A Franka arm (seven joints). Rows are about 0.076 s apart.
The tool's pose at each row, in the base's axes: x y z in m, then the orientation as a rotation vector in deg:
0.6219, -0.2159, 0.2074, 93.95, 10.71, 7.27
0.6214, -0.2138, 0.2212, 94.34, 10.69, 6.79
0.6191, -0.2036, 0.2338, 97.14, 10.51, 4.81
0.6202, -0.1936, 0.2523, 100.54, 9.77, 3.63
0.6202, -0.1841, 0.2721, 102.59, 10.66, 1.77
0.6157, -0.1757, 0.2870, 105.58, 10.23, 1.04
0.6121, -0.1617, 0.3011, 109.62, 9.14, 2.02
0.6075, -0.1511, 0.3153, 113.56, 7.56, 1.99
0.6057, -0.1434, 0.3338, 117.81, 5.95, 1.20
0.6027, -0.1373, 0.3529, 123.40, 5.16, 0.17
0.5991, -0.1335, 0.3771, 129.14, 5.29, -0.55
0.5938, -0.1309, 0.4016, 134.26, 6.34, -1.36
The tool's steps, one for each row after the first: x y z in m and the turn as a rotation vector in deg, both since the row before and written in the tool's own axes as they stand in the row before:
-0.0005, 0.0136, -0.0032, 0.41, -0.33, -0.24
-0.0007, 0.0116, -0.0115, 2.86, -1.40, -0.78
0.0018, 0.0172, -0.0121, 3.39, -1.16, 0.11
0.0004, 0.0177, -0.0130, 2.20, -0.71, -1.46
-0.0044, 0.0122, -0.0120, 3.00, -0.62, 0.13
-0.0028, 0.0094, -0.0177, 3.91, 0.26, 1.53
-0.0040, 0.0094, -0.0152, 3.85, -0.67, 1.34
-0.0016, 0.0137, -0.0146, 4.20, -1.18, 1.00
-0.0030, 0.0138, -0.0145, 5.59, -0.93, 0.35
-0.0041, 0.0178, -0.0167, 5.76, -0.32, -0.19
-0.0061, 0.0169, -0.0176, 5.17, -0.07, -0.88

